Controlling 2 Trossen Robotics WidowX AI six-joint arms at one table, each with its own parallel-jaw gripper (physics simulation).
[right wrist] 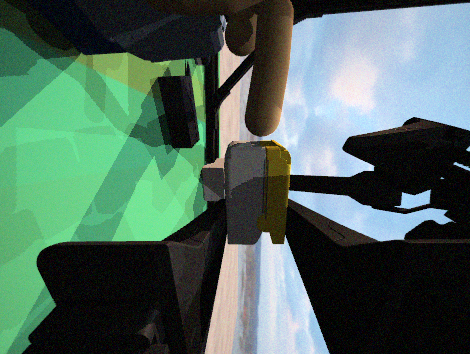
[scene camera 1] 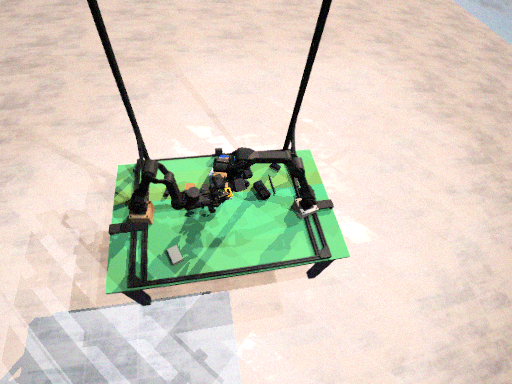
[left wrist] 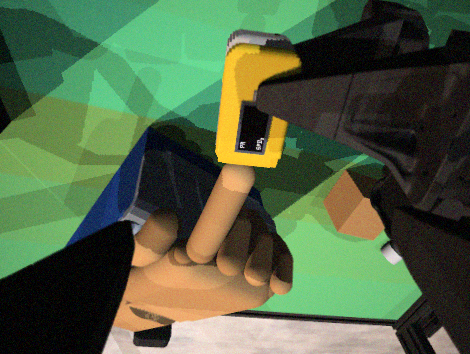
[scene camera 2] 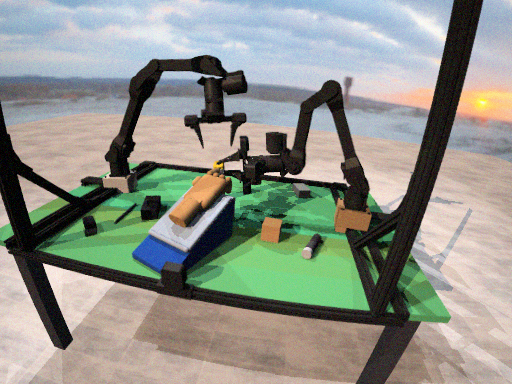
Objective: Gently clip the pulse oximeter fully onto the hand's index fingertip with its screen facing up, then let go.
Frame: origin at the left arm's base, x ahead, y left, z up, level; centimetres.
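Where they show: left gripper, between the fingertips: (right wrist: pixel 384 168) (scene camera 1: pixel 228 183) (left wrist: pixel 263 227) (scene camera 2: pixel 217 147); right gripper, between the fingertips: (right wrist: pixel 254 205) (scene camera 1: pixel 229 195) (left wrist: pixel 254 80) (scene camera 2: pixel 219 167); left arm's base, origin of its link: (scene camera 1: pixel 306 204) (scene camera 2: pixel 119 174); right arm's base, origin of its link: (scene camera 1: pixel 140 209) (scene camera 2: pixel 354 206).
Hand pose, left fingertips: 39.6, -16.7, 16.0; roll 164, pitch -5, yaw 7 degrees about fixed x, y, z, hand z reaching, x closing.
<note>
Each offset is from my left fingertips to the centre of the thing, as dx, dy, dz.
The yellow and grey pulse oximeter @[+0.7, +1.4, -7.0] (scene camera 1: pixel 228 192) (scene camera 2: pixel 218 165) (left wrist: pixel 230 100) (right wrist: pixel 245 190) is held off the table, screen up in the left wrist view. My right gripper (scene camera 2: pixel 224 168) (right wrist: pixel 254 205) is shut on it. The orange-tan hand (scene camera 2: pixel 205 192) (left wrist: pixel 195 287) lies on a sloped rest, its index finger (left wrist: pixel 220 215) (right wrist: pixel 270 75) pointing at the oximeter. In the right wrist view a small gap separates fingertip and oximeter, roughly in line with its seam; in the left wrist view the fingertip meets its near edge. My left gripper (scene camera 2: pixel 217 145) is open and empty above.
The blue wedge (scene camera 2: pixel 155 252) (left wrist: pixel 107 205) supports the hand. An orange cube @[+16.8, -15.7, -19.4] (scene camera 2: pixel 270 230) (left wrist: pixel 350 205) and a flashlight @[+27.5, -21.7, -20.6] (scene camera 2: pixel 311 246) lie to its right in scene camera 2. A black box @[-21.3, -2.5, -20.2] (scene camera 2: pixel 150 207) (right wrist: pixel 179 112), a pen @[-29.4, -5.2, -21.5] (scene camera 2: pixel 125 213) and a small black block @[-36.4, -15.3, -20.3] (scene camera 2: pixel 90 226) lie left.
</note>
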